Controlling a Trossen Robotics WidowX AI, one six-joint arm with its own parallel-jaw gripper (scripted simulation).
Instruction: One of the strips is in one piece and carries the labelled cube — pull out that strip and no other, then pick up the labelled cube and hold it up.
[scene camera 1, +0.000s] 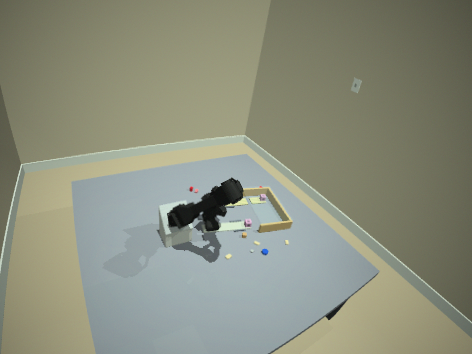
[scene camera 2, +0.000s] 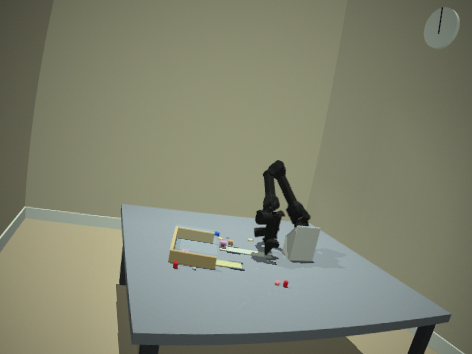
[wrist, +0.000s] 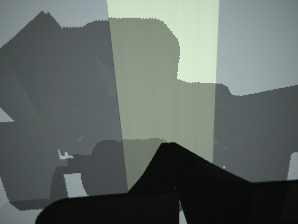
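Note:
The gripper (wrist: 167, 149) is visible, and so is a pale green strip (wrist: 165, 65).

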